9 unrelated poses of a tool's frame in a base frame.
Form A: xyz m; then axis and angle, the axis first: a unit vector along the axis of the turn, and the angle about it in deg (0 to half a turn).
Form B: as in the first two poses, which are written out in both.
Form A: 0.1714, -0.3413, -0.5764, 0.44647, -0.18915, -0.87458, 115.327
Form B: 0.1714, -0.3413, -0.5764, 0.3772, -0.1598, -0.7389, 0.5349
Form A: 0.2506, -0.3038, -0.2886, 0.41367, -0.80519, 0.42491, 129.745
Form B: 0.2506, -0.3038, -0.2886, 0.3745, -0.7290, 0.3847, 0.4246
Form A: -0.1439, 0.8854, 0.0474, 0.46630, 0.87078, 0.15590, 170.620
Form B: -0.1439, 0.8854, 0.0474, 0.4647, 0.8679, 0.1554, 0.0818
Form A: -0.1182, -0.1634, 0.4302, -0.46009, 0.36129, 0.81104, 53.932
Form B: -0.1182, -0.1634, 0.4302, -0.2086, 0.1638, 0.3678, 0.8913
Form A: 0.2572, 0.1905, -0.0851, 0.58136, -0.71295, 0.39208, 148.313
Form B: 0.2572, 0.1905, -0.0851, 0.5593, -0.6859, 0.3772, 0.2730
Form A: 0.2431, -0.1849, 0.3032, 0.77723, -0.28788, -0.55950, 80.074
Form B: 0.2431, -0.1849, 0.3032, 0.5000, -0.1852, -0.3599, 0.7656
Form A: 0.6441, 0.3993, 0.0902, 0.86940, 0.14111, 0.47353, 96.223
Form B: 0.6441, 0.3993, 0.0902, 0.6472, 0.1050, 0.3525, 0.6677
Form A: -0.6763, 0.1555, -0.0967, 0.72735, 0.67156, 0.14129, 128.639
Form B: -0.6763, 0.1555, -0.0967, 0.6555, 0.6052, 0.1273, 0.4334
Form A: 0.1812, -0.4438, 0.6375, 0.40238, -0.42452, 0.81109, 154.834
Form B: 0.1812, -0.4438, 0.6375, 0.3927, -0.4143, 0.7916, 0.2179
